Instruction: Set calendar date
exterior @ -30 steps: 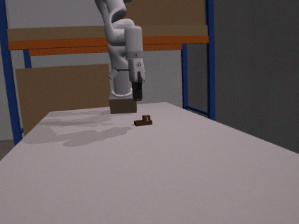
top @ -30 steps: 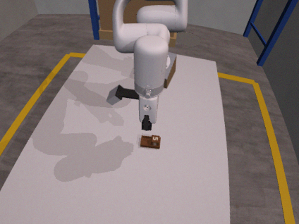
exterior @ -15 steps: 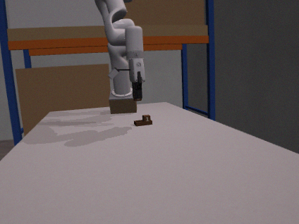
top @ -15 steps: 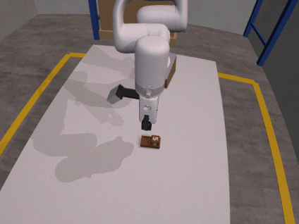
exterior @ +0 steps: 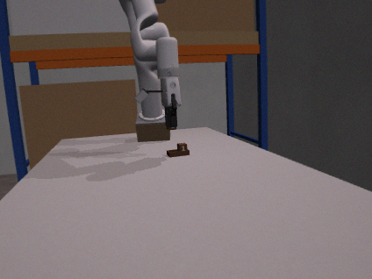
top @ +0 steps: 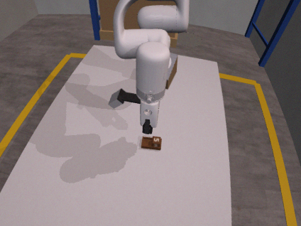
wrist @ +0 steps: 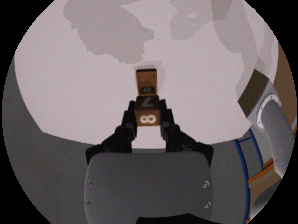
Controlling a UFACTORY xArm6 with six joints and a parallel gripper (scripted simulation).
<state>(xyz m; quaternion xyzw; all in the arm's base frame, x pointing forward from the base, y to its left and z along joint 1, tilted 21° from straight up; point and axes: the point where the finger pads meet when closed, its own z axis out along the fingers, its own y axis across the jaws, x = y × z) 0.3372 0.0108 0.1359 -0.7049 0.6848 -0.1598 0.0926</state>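
Right now my hand is 100 mm above the brown digit cube and 30 mm to the right of it. The rest, counted from my hand: brown calendar tray (120 mm below, 20 mm to the left).
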